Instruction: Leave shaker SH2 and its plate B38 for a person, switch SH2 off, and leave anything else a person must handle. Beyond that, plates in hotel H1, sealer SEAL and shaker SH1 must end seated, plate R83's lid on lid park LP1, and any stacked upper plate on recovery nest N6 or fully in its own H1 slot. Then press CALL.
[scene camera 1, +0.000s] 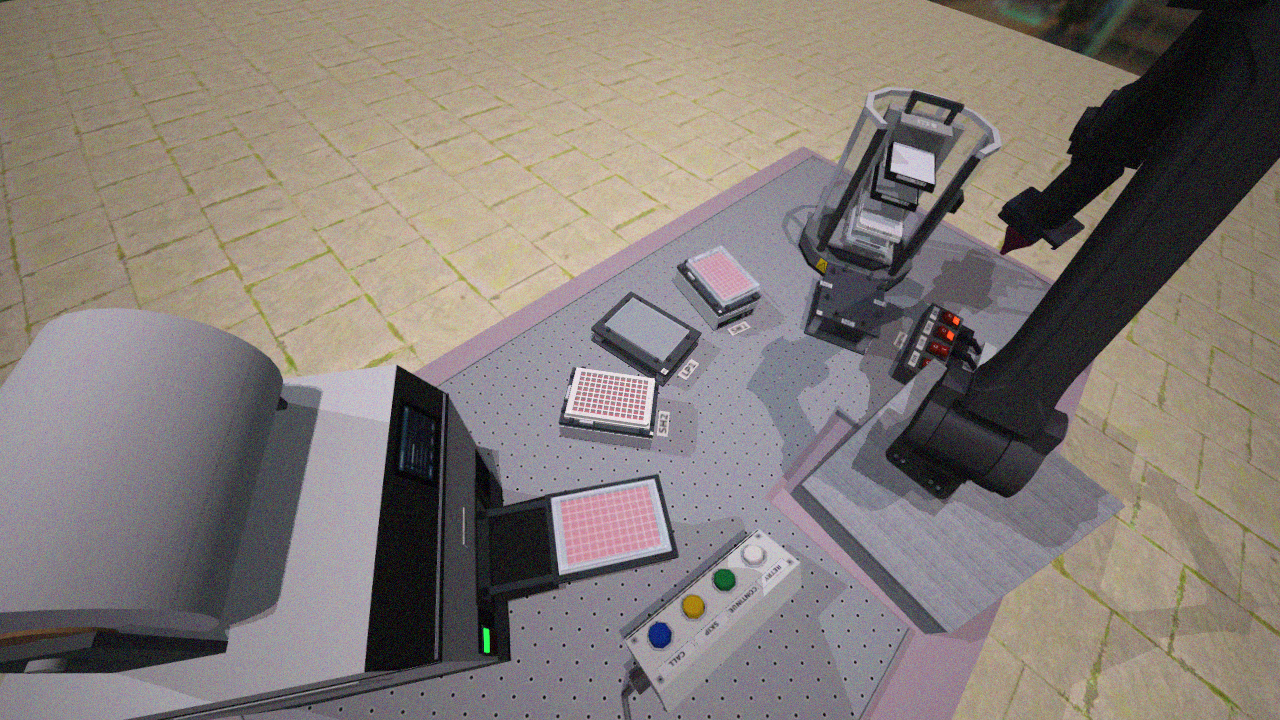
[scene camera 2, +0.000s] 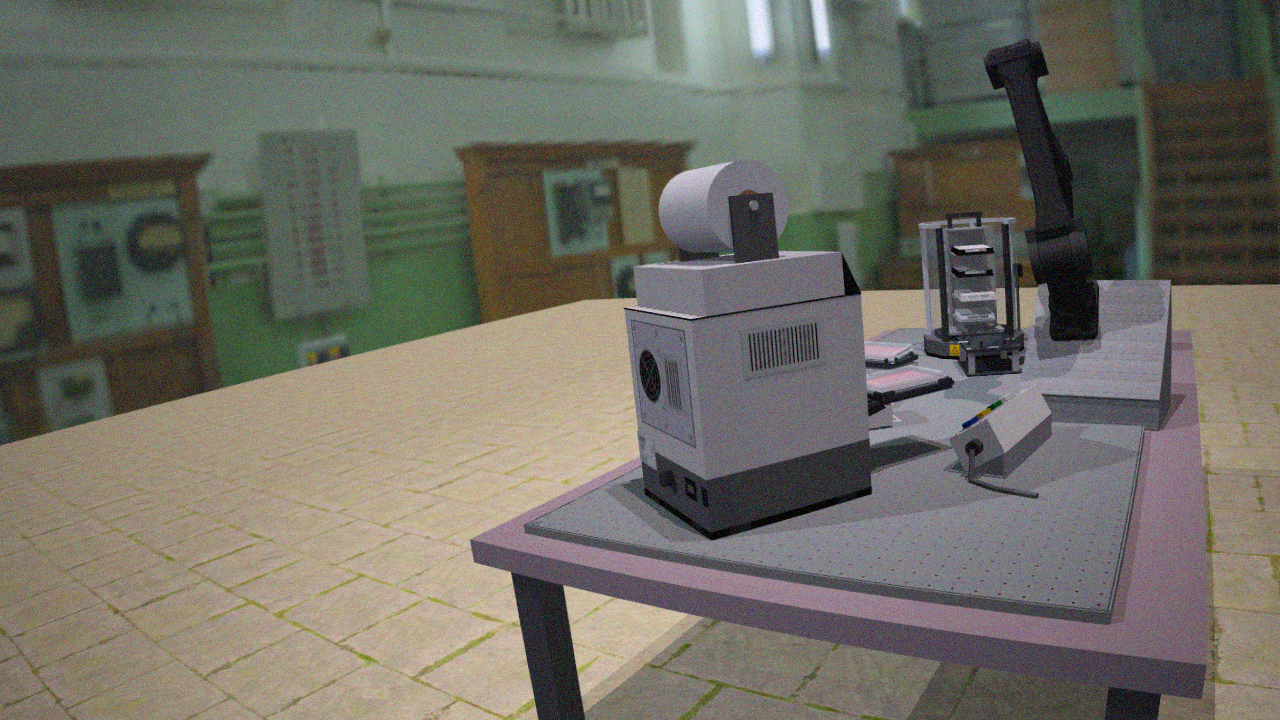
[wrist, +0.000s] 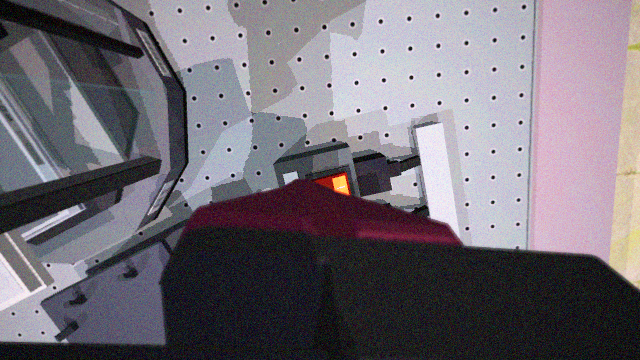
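Pixels of known places: gripper, fingertip midpoint: (scene camera 1: 1003, 252) (wrist: 300, 194); arm's base at its link origin: (scene camera 1: 943, 442) (scene camera 2: 1075, 312).
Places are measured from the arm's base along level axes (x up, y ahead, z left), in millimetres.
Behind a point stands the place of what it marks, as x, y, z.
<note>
My gripper (wrist: 300, 194) {28, 92, -431} is shut and empty; its dark red tip hangs close over the power switch strip (scene camera 1: 932, 340) {-117, 77, -305}, hiding most of it. One red rocker switch (wrist: 333, 182) {-114, 75, -405} peeks out past the tip with its orange half lit; its label is hidden. In scene camera 1 three switches glow red. Plate hotel H1 (scene camera 1: 893, 187) (scene camera 2: 965, 286) stands beside the strip with plates in its slots. A pink plate (scene camera 1: 610, 526) {-38, 212, 379} lies on the sealer's (scene camera 1: 359, 522) {166, 288, 540} (scene camera 2: 745, 386) {19, 284, 709} open drawer. A white-rimmed well plate (scene camera 1: 610, 399) {-96, 364, 248}, a grey-topped nest (scene camera 1: 646, 333) {-119, 436, 105} and a pink plate stack (scene camera 1: 719, 279) {-95, 432, -80} stand in a row.
A button box (scene camera 1: 716, 607) {-94, 69, 336} with blue, yellow, green and white buttons sits at the front. My dark arm (scene camera 1: 959, 429) {132, 29, 105} reaches in from the right over a raised pad. A black plug (wrist: 373, 173) {-127, 40, -408} and a white bar (wrist: 436, 175) {-148, -21, -399} lie beside the switch.
</note>
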